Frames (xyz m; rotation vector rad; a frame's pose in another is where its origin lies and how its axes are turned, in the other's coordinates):
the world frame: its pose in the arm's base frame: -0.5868 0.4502 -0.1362 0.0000 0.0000 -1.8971
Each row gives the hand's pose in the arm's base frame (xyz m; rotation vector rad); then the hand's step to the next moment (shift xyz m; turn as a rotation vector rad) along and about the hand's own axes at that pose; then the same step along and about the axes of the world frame.
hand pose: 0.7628 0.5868 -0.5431 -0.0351 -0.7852 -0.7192
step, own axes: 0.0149 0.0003 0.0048 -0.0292 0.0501 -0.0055
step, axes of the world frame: 0.0052 0.0064 0.0133 -0.0570 0.0013 -0.0117
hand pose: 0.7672 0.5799 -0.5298 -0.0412 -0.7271 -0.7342
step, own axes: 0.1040 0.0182 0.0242 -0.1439 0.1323 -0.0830
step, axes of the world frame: 0.0233 0.0610 0.0864 -0.1723 0.0028 -0.1241
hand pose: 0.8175 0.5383 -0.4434 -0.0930 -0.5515 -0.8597
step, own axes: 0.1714 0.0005 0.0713 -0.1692 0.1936 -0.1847
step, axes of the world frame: 0.0732 0.0879 0.1462 -0.2229 0.0650 -0.2152
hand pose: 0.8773 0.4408 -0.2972 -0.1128 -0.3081 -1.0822
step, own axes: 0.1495 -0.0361 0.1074 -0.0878 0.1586 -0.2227
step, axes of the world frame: 0.1081 0.0494 0.1451 -0.1368 0.1063 -0.2290
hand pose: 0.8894 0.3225 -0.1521 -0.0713 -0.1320 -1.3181
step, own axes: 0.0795 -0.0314 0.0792 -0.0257 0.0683 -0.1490
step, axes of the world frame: 0.0751 0.0091 0.0886 -0.0434 0.0573 -0.1495
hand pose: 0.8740 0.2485 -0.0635 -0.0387 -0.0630 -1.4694
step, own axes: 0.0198 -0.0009 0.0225 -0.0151 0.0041 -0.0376
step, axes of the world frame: 0.0171 0.0065 0.0237 -0.0133 -0.0011 -0.0385
